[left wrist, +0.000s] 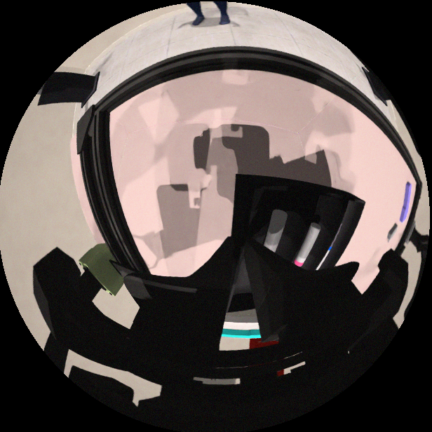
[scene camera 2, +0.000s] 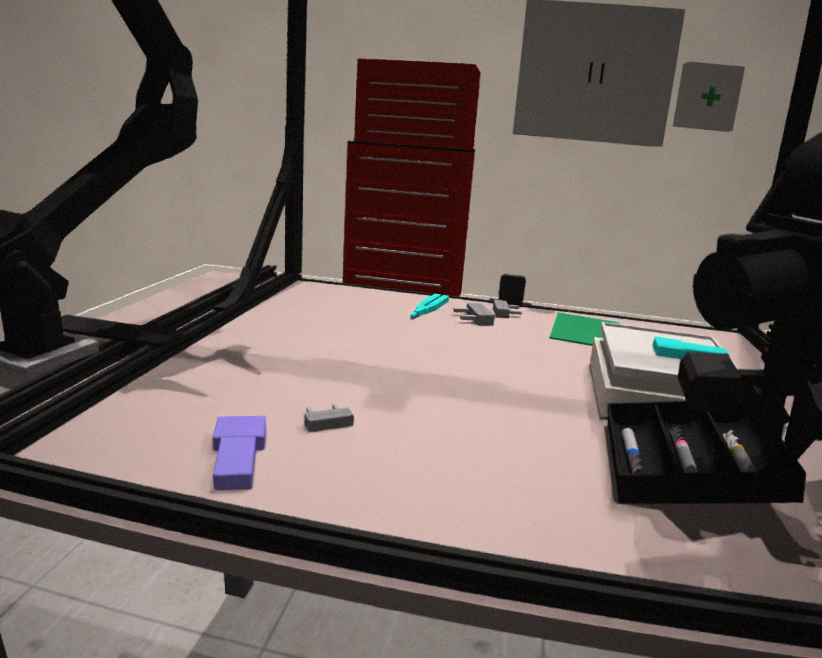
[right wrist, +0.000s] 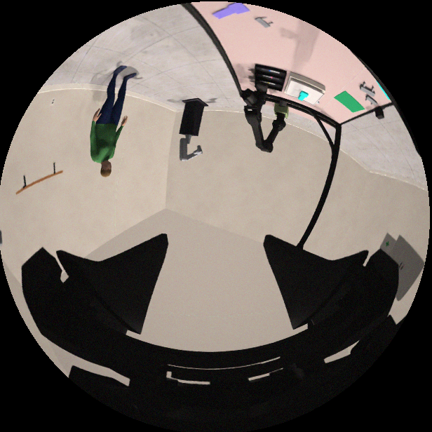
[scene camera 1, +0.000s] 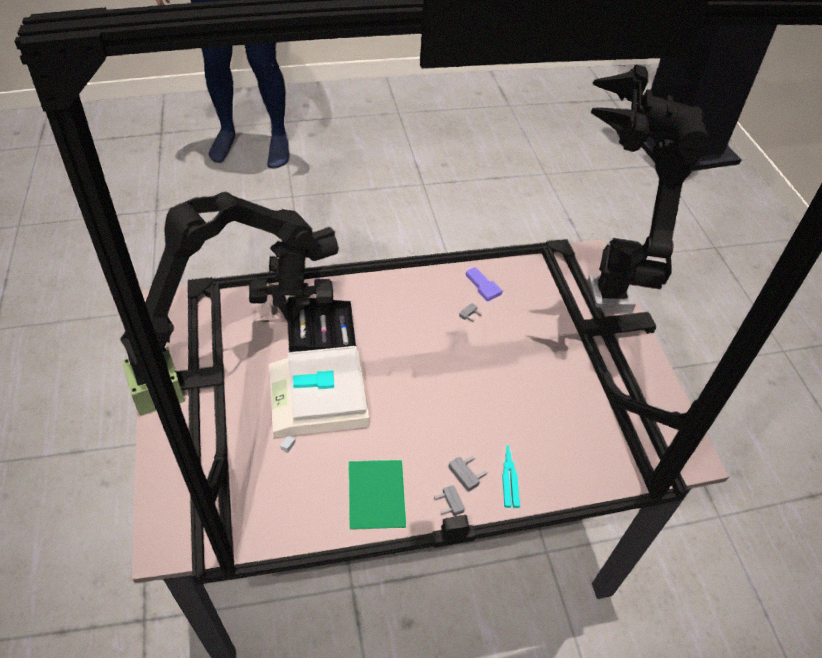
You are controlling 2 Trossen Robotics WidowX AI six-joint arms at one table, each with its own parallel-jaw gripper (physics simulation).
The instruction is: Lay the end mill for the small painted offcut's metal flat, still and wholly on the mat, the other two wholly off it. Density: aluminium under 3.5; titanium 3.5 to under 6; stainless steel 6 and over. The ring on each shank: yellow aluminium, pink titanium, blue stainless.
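Frame: origin at the left arm's base, x back, y right, z up, level; millimetres.
Seen in the pictures: left gripper, fingertip midpoint: (scene camera 2: 777,465) (scene camera 1: 290,319); right gripper, fingertip midpoint: (scene camera 1: 592,95); right arm's base at its link origin: (scene camera 2: 34,344) (scene camera 1: 612,289).
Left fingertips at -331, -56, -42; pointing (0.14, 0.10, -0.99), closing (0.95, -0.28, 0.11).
Offsets run from my left fingertips to a thing's top centre, as dx, dy, dz. "spot": to the spot under its first point. Level surfaces: height alone.
A black three-compartment tray {-60, +43, +24} (scene camera 1: 321,347) (scene camera 2: 706,488) holds three end mills, one per compartment: yellow-ringed {-23, +22, +3} (scene camera 1: 302,323) (scene camera 2: 738,451), pink-ringed {-66, +48, -7} (scene camera 1: 323,327) (scene camera 2: 683,449) (left wrist: 307,245) and blue-ringed {-111, +59, -18} (scene camera 1: 344,329) (scene camera 2: 632,450). My left gripper (scene camera 1: 290,316) (left wrist: 237,241) is shut on the tray's outer wall beside the yellow-ringed mill; whether the tray is raised is unclear. The green mat {dz -33} (scene camera 1: 377,494) (scene camera 2: 575,328) (right wrist: 349,101) bears no mill. A cyan stepped block {+17, +210, +38} (scene camera 1: 313,379) (scene camera 2: 685,347) lies on the scale {spot: +18, +303, -5} (scene camera 1: 329,424); its display is too small to read fully. My right gripper (scene camera 1: 594,97) (right wrist: 216,240) is open and empty, high beyond the table.
A small light-grey block {+110, +301, -19} (scene camera 1: 287,443) lies beside the scale. A purple stepped block {-490, +46, -20} (scene camera 1: 484,284) (scene camera 2: 237,452) and a grey pronged piece {-416, +124, -23} (scene camera 1: 468,312) (scene camera 2: 329,417) lie far right. Two more grey pronged pieces {-206, +507, -17} (scene camera 1: 465,472) {-136, +552, -20} (scene camera 1: 453,500) and cyan pliers {-280, +549, -25} (scene camera 1: 510,480) lie right of the mat.
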